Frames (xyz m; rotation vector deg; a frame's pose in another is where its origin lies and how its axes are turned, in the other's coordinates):
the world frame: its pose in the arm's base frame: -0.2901 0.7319 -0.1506 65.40 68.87 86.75
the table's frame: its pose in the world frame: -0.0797 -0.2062 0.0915 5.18 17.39 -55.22
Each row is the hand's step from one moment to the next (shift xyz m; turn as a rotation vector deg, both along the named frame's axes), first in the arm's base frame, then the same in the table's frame.
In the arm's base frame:
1: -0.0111 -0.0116 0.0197 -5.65 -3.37 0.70
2: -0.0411 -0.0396 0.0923 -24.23 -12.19 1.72
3: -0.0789 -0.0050 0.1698 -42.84 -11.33 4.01
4: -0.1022 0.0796 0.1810 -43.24 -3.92 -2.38
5: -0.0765 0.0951 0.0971 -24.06 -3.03 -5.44
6: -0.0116 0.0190 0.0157 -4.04 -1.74 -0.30
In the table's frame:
1: -0.0178 0.0082 -0.0163 -0.64 -0.32 -6.58
2: -0.0781 0.0454 -0.0601 -0.46 -0.68 -27.17
3: -0.1029 0.1315 -0.0849 4.45 6.52 -43.79
4: -0.0540 0.2039 -0.0711 13.66 7.49 -40.60
5: 0.0088 0.1516 -0.0357 10.15 0.83 -22.67
6: 0.0033 0.0268 -0.0035 0.53 -0.30 -4.37

